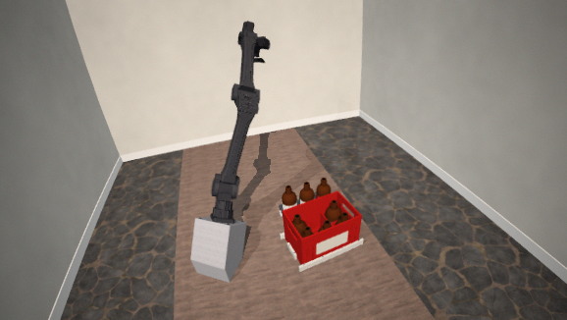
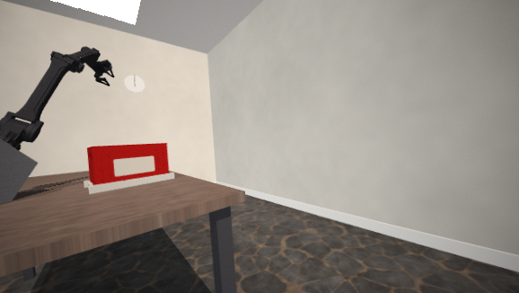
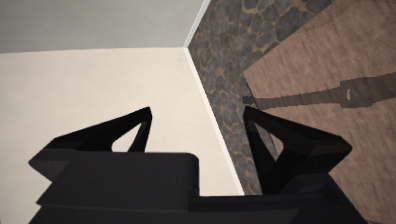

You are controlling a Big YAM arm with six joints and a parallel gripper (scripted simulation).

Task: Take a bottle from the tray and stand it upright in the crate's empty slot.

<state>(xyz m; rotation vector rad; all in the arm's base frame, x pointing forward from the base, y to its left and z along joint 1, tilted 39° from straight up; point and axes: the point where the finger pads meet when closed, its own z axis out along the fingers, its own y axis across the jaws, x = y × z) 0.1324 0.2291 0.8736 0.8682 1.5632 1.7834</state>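
Right now the red crate is 5 cm ahead of my hand, 74 cm to the right of it and 61 cm below it. The rest, counted from my hand: grey tray: 6 cm ahead, 51 cm to the right, 68 cm below.
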